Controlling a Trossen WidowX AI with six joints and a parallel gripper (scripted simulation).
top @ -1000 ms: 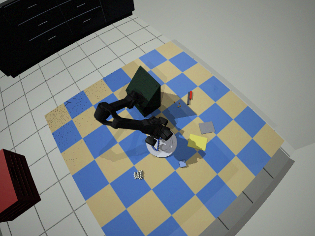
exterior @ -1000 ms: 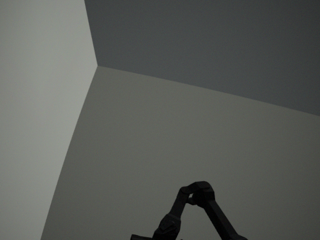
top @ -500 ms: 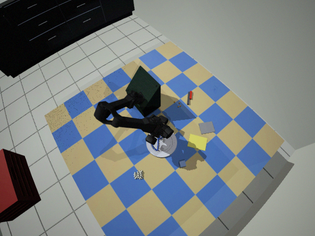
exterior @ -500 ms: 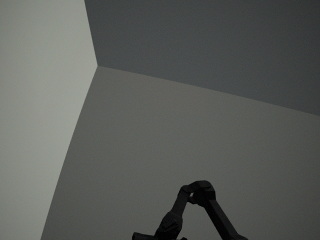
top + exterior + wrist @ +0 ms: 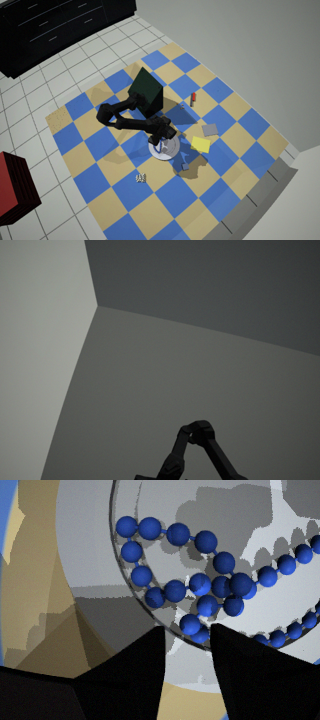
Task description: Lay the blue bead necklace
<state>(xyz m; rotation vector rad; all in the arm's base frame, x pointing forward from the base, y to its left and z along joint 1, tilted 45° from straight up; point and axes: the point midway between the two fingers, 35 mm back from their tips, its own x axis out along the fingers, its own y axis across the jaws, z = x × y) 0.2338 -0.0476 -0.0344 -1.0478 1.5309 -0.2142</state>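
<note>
Now: gripper tip 6 cm short of the round white bead board, 1 cm to the left of it and 1 cm above it. From my gripper tip the other things lie so: small blue cube: 25 cm ahead, 3 cm to the left, 1 cm below; grey square: 14 cm ahead, 31 cm to the left, 2 cm below; yellow pad: 19 cm ahead, 19 cm to the left, 2 cm below.
</note>
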